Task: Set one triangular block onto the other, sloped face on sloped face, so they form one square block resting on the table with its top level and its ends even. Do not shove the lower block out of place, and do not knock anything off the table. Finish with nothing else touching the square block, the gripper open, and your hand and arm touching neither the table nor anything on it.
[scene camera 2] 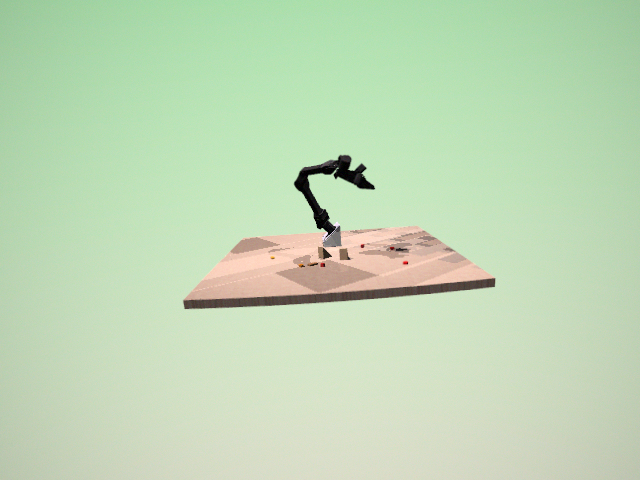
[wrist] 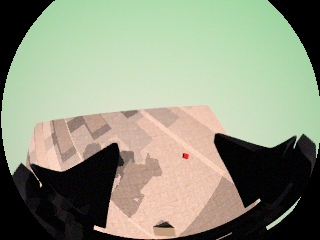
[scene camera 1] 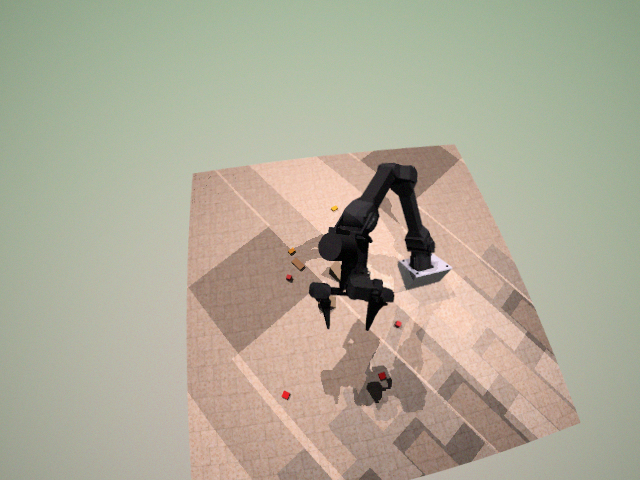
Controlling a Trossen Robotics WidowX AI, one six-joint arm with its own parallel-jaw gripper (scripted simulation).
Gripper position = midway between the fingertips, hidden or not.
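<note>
My gripper [scene camera 1: 347, 329] is open and holds nothing, and I can see the gripper [wrist: 168, 143] from the wrist as well.
</note>
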